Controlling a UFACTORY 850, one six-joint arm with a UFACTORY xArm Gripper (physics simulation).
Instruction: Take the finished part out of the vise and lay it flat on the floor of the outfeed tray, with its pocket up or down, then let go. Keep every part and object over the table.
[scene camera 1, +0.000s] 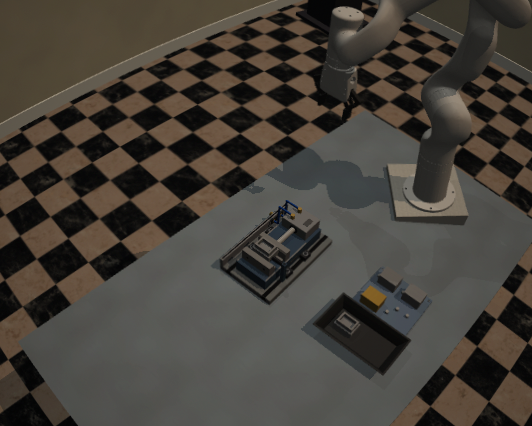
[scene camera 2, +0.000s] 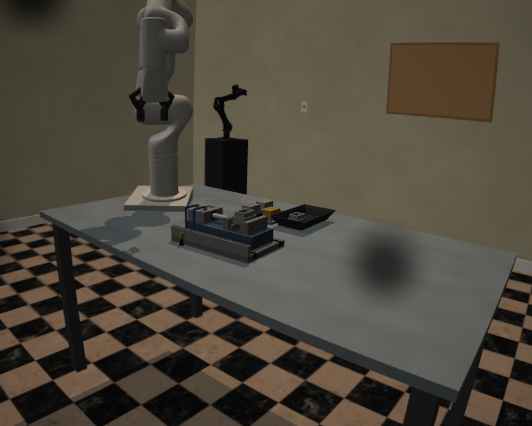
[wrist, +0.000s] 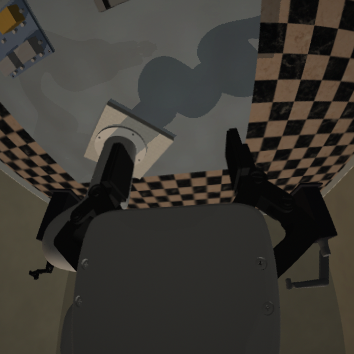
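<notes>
A grey rectangular part (scene camera 1: 265, 246) (scene camera 2: 245, 213) with its pocket up sits between the jaws of the blue and grey vise (scene camera 1: 301, 244) (scene camera 2: 260, 238). The dark outfeed tray (scene camera 1: 375, 347) (scene camera 2: 316, 215) stands beside the vise on the table. A similar grey part (scene camera 1: 346, 323) (scene camera 2: 297, 216) lies flat with its pocket up near one end of the tray floor. My gripper (scene camera 1: 349, 112) (scene camera 2: 152, 119) (wrist: 174, 146) is open and empty, high above the table's far end, well away from the vise and tray. Neither part shows in the wrist view.
A blue board (scene camera 1: 397, 321) (wrist: 33, 29) with a yellow block (scene camera 1: 373, 298) (scene camera 2: 271, 213) (wrist: 11, 19) and grey blocks adjoins the tray. Blue bent tubes (scene camera 1: 280, 215) (scene camera 2: 186, 216) rise at the vise's rear. My arm's base plate (scene camera 1: 407, 212) (scene camera 2: 137, 202) (wrist: 157, 145) stands at the table's far end.
</notes>
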